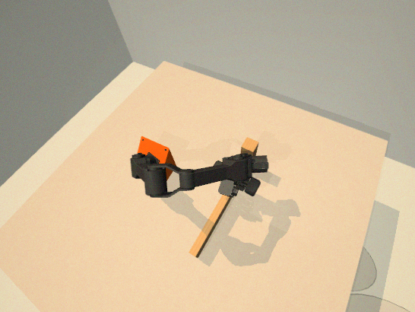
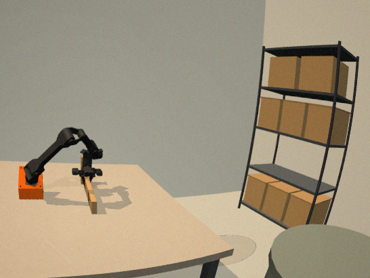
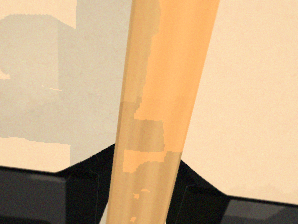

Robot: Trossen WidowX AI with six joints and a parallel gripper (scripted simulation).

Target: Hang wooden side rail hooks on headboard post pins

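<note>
Right now my gripper tip is 12 cm to the right of the headboard post, 5 cm below it and 2 cm past it.
</note>
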